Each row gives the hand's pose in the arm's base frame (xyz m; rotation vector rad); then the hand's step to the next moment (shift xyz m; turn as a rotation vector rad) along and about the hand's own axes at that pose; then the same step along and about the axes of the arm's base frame.
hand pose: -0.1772 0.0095 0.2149 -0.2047 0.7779 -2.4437
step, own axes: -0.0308 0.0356 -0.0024 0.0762 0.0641 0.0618
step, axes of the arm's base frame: 0.0415 -0.0057 -0.0216 -0.0147 -0.1156 0.0122
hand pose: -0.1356 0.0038 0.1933 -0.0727 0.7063 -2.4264
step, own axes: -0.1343 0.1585 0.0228 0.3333 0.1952 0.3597
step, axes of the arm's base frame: 0.1997 -0.0417 -0.0455 -0.0911 -0.4903 0.1729
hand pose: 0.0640 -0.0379 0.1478 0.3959 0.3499 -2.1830
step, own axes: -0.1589 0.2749 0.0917 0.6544 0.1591 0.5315
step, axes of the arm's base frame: 0.2977 -0.0827 0.1172 -0.3316 -0.7643 0.2047
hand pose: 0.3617 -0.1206 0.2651 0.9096 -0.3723 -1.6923
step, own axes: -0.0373 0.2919 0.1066 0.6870 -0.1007 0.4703
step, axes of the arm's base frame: 0.1235 -0.0827 0.2754 -0.4660 -0.6970 -0.0182
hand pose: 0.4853 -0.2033 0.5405 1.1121 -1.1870 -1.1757
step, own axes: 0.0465 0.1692 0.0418 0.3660 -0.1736 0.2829
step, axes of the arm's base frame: -0.0301 -0.0341 0.1746 -0.2883 -0.3806 -0.1270
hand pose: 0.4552 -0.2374 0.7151 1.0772 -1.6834 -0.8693
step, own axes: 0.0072 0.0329 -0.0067 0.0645 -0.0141 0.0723
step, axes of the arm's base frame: -0.0040 0.0048 0.0338 -0.0765 -0.0593 -0.0149
